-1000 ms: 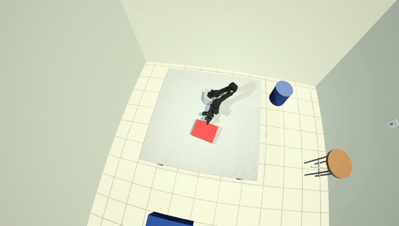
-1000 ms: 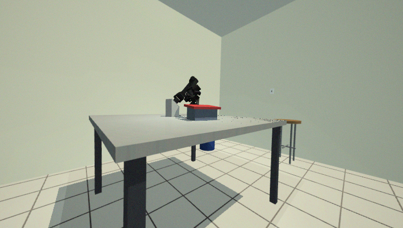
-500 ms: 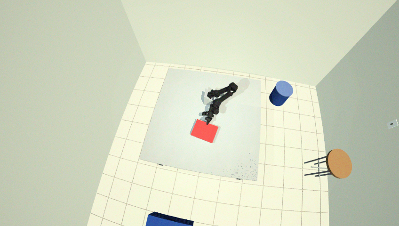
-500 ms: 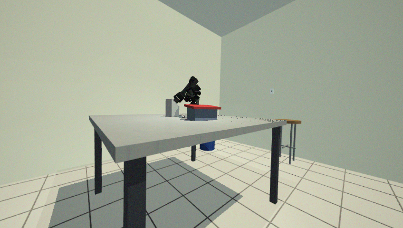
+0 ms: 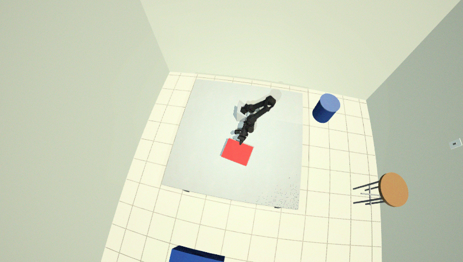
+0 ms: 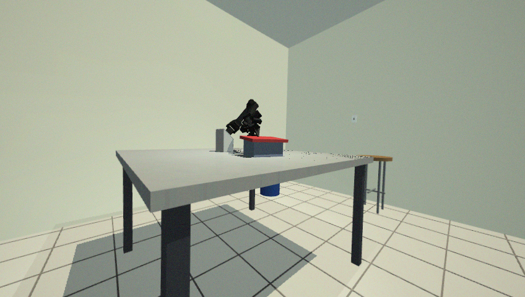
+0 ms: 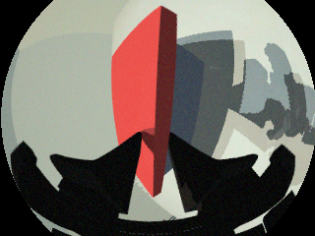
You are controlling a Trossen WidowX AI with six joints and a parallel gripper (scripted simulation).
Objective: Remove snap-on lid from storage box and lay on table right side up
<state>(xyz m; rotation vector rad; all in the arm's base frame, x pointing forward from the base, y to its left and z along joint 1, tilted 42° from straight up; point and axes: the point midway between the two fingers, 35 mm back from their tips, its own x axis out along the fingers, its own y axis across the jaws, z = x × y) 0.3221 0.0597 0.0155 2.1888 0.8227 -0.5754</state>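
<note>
The red lid lies 80 mm ahead of my gripper tip and 10 mm to the right of it. The rest, counted from my gripper tip: grey-blue storage box (70 mm ahead, 10 mm to the right, 60 mm below).
</note>
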